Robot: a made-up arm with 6 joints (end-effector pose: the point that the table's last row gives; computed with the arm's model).
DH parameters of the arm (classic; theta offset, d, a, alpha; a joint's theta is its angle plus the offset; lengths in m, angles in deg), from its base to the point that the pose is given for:
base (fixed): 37.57 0 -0.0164 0
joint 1: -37.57 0.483 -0.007 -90
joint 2: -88.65 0 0.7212 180
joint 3: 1.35 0.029 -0.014 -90
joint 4: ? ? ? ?
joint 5: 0 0.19 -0.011 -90
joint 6: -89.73 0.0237 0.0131 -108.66
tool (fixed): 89.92 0.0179 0 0
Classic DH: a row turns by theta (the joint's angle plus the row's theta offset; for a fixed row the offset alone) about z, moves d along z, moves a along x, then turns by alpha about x.
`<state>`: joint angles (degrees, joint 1 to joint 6).
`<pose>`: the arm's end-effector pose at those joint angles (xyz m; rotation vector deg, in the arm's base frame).
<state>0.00 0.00 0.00 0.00 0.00 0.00</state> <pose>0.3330 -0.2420 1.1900 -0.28 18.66 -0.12</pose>
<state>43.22 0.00 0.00 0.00 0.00 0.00</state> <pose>0.3980 0.0579 1.1900 -7.30 17.66 42.71</pose>
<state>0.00 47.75 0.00 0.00 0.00 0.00</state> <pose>0.7407 -0.2420 0.6971 -0.32 66.41 0.00</pose>
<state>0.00 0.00 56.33 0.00 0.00 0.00</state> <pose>0.1949 -0.2420 1.4759 -0.19 -37.67 -0.24</pose>
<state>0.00 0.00 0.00 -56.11 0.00 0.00</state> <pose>0.3330 -0.1522 1.0215 55.32 17.19 9.02</pose>
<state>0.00 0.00 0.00 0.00 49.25 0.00</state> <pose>0.3347 -0.2420 1.1743 -0.21 -30.59 -0.23</pose>
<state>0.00 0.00 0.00 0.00 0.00 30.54</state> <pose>0.3330 -0.2316 1.1943 -30.55 18.19 -5.09</pose>
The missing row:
joint 4: 0 -0.354 -0.006 90
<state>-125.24 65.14 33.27 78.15 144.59 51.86</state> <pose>-0.6918 -0.8136 0.7164 -114.84 -19.81 -48.42</pose>
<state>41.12 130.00 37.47 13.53 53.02 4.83</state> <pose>0.5419 0.1708 -0.3315 -32.01 51.26 50.89</pose>
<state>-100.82 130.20 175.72 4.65 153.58 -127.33</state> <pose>-0.3802 -0.7445 0.2901 -65.92 -3.94 69.14</pose>
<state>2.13 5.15 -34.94 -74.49 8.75 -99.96</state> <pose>0.1817 -0.0526 0.8117 167.95 -3.61 -28.61</pose>
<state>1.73 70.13 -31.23 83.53 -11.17 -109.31</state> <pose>0.7802 -0.0685 0.3517 12.18 116.09 -29.22</pose>
